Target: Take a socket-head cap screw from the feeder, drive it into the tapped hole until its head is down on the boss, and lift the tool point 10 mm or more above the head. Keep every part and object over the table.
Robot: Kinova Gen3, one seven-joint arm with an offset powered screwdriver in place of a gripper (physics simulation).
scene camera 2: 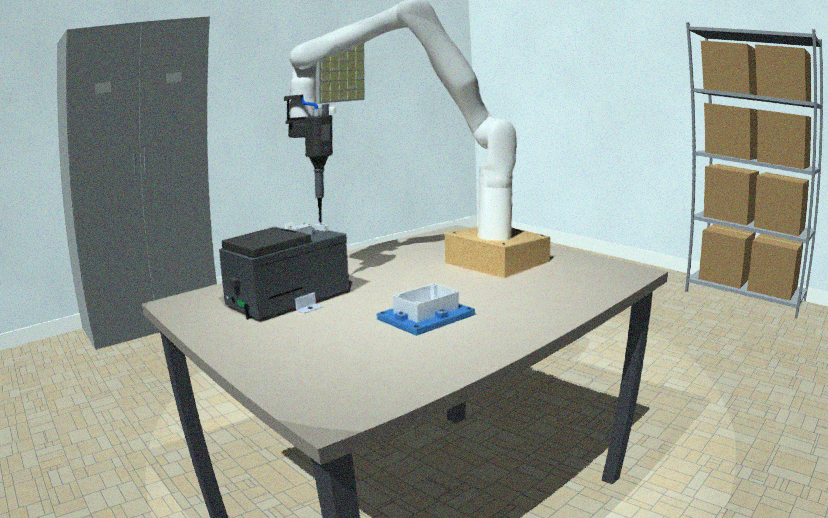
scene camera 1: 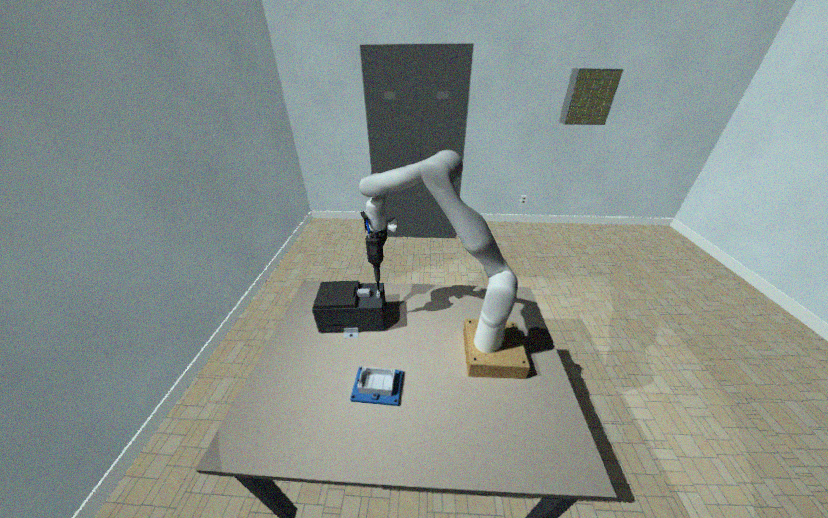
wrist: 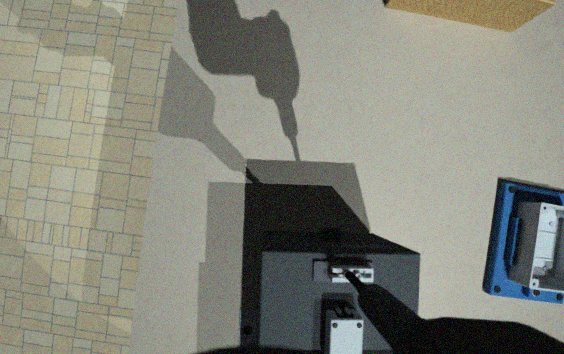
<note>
I see a black feeder box [scene camera 2: 324, 272].
The black feeder box is seen too in scene camera 1 [scene camera 1: 355, 317].
</note>
